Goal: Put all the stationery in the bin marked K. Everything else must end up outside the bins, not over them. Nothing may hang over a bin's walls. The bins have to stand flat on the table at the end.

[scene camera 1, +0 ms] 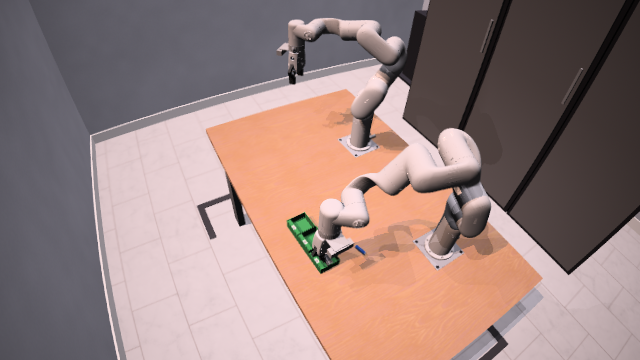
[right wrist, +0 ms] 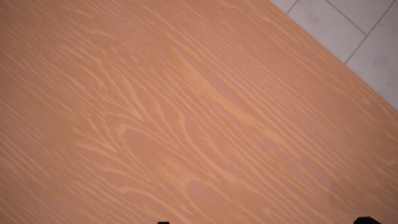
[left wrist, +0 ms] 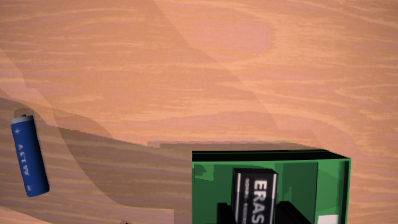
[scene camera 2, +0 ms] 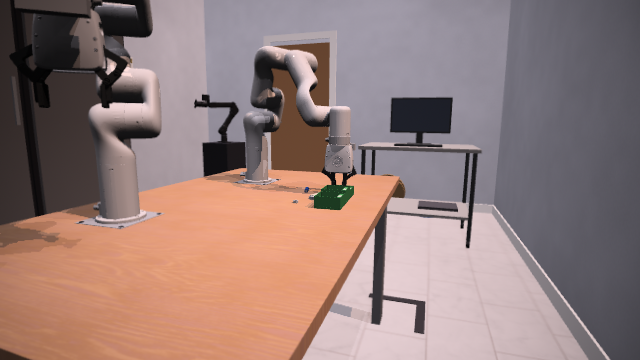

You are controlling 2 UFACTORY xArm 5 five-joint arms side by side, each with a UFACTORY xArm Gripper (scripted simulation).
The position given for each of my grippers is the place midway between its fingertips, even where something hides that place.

I see my left gripper (scene camera 2: 338, 191), my right gripper (scene camera 2: 76, 108) and a blue battery (left wrist: 27, 146).
The right wrist view does not show the blue battery: it is out of frame.
